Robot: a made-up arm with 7 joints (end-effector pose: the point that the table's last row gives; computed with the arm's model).
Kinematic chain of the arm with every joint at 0, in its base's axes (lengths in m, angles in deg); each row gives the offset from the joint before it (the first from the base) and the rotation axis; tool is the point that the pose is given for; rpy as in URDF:
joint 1: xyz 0 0 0.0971 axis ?
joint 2: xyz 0 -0.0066 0.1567 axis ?
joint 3: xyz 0 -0.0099 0.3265 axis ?
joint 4: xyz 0 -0.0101 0.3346 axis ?
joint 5: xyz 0 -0.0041 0.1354 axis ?
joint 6: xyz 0 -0.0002 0.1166 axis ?
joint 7: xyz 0 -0.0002 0.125 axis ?
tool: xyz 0 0 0 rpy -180 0 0
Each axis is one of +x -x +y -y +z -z.
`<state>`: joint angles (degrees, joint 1 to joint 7).
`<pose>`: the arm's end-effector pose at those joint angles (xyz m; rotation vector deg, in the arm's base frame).
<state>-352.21 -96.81 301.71 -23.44 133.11 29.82 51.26</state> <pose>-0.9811 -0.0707 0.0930 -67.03 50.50 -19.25</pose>
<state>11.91 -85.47 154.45 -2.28 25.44 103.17 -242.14</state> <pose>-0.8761 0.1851 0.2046 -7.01 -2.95 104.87</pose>
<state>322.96 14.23 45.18 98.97 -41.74 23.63 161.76</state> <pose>0.4699 0.0341 0.7382 27.28 -45.91 -48.53</pose>
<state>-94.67 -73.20 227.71 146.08 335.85 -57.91 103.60</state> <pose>-0.1742 -0.4850 0.2590 95.74 24.06 143.90</pose>
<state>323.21 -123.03 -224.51 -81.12 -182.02 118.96 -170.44</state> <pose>-0.5341 -0.2239 0.0490 -24.77 -109.39 49.41</pose>
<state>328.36 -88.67 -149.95 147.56 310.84 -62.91 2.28</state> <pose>-0.4725 -0.0768 0.1171 65.83 30.38 5.10</pose>
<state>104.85 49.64 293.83 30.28 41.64 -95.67 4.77</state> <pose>-0.1247 -0.6574 0.8815 127.79 -103.54 42.23</pose>
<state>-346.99 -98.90 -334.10 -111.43 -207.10 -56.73 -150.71</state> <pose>-0.5282 0.2853 -0.1245 -19.71 75.07 -156.84</pose>
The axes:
joint 1: -z
joint 2: +y
joint 3: -z
joint 4: +y
joint 5: -z
joint 6: +y
joint 7: -z

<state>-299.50 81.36 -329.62 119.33 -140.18 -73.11 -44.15</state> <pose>0.0507 -0.4934 0.1892 -25.01 111.32 -58.95</pose>
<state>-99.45 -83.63 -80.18 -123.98 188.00 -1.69 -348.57</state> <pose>0.3992 -0.3949 0.2648 -57.15 -84.07 120.30</pose>
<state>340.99 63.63 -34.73 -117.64 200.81 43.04 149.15</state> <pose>0.3197 -0.0540 0.6506 -110.99 -2.25 -107.66</pose>
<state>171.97 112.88 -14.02 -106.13 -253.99 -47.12 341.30</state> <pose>-0.6734 -0.0699 0.3360 -103.72 -124.60 -53.85</pose>
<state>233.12 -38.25 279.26 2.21 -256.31 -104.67 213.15</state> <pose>0.3432 -0.5181 0.8855 -18.44 50.01 136.96</pose>
